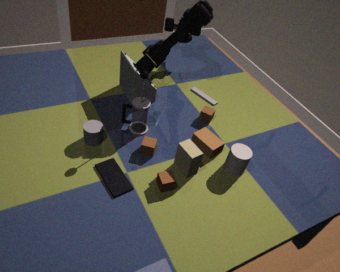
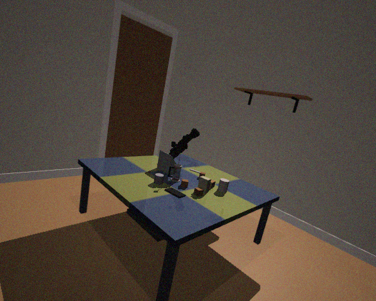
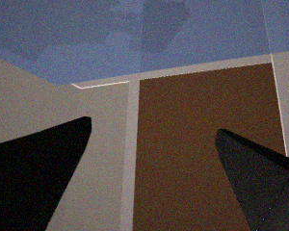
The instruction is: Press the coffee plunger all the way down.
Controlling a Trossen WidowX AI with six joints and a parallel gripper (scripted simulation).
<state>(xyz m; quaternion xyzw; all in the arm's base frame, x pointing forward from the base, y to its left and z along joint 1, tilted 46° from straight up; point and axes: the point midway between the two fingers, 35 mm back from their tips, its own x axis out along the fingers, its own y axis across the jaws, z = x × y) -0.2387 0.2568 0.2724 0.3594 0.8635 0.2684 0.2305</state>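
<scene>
The coffee press lies 51 cm to the right of my gripper tip and 47 cm ahead of it. Round my gripper tip: flat white bar (40 cm ahead, 13 cm below, 10 cm to the right); then tall cream block (73 cm ahead, 44 cm to the right, 8 cm below); then orange block (68 cm ahead, 30 cm to the right, 11 cm below).
</scene>
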